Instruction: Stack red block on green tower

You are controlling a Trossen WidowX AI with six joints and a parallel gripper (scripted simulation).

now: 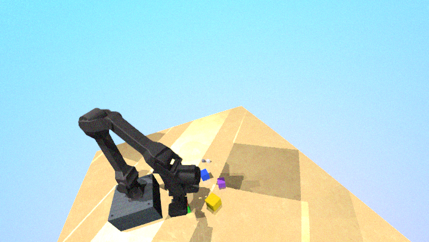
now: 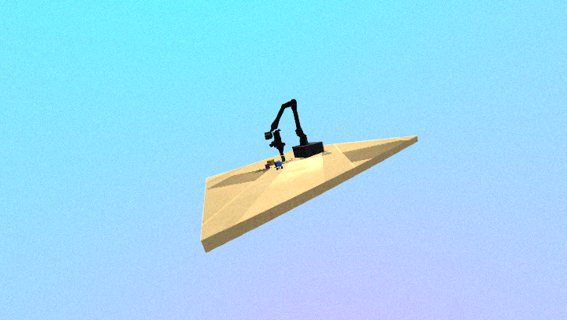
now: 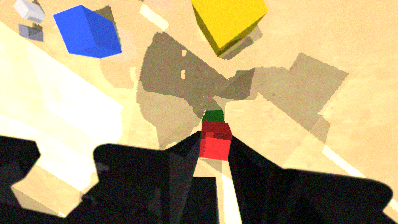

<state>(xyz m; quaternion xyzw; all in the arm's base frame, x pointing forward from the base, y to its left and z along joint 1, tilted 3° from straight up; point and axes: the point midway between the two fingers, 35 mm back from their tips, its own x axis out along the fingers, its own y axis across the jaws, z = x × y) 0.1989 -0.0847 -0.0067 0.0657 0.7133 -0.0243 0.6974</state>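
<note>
My gripper tip is now 110 mm short of the yellow block, 10 mm to the left of it and 40 mm above it. Also, from my gripper tip: purple block 180 mm ahead, 70 mm to the left, 50 mm below; red block right at my gripper tip; blue block 110 mm ahead, 150 mm to the left, 50 mm below.
</note>
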